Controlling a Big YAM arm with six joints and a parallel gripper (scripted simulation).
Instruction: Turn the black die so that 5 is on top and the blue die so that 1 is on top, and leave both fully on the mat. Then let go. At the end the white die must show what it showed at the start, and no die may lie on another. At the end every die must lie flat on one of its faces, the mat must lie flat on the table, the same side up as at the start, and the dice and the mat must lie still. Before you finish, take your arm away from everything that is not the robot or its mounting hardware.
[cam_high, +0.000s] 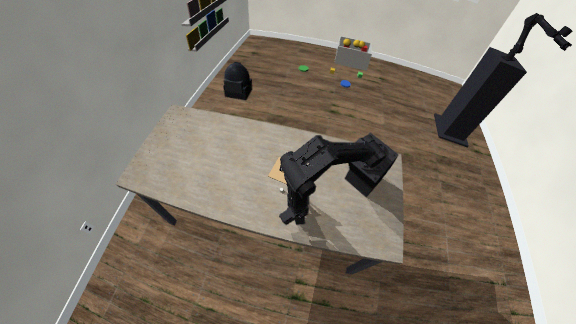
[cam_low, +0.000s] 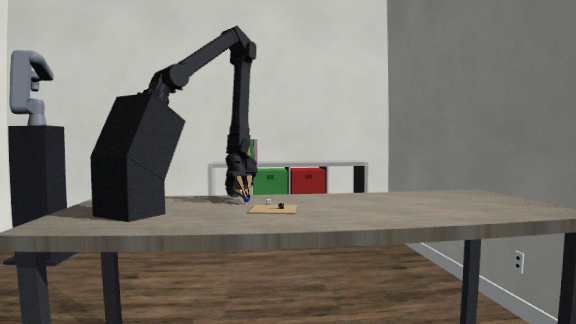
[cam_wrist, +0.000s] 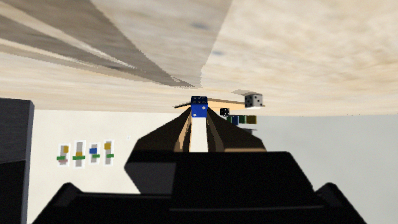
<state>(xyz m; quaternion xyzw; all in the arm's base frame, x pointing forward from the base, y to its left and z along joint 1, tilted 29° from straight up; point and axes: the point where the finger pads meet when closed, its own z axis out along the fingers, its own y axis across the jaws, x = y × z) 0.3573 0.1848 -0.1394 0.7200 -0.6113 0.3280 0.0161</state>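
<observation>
The white die lies 70 mm ahead of my hand and 20 mm below it. The rest, counted from my hand: black die 110 mm ahead, 120 mm to the right, 20 mm below; then blue die 10 mm below; then tan mat 90 mm ahead, 120 mm to the right, 30 mm below.
</observation>
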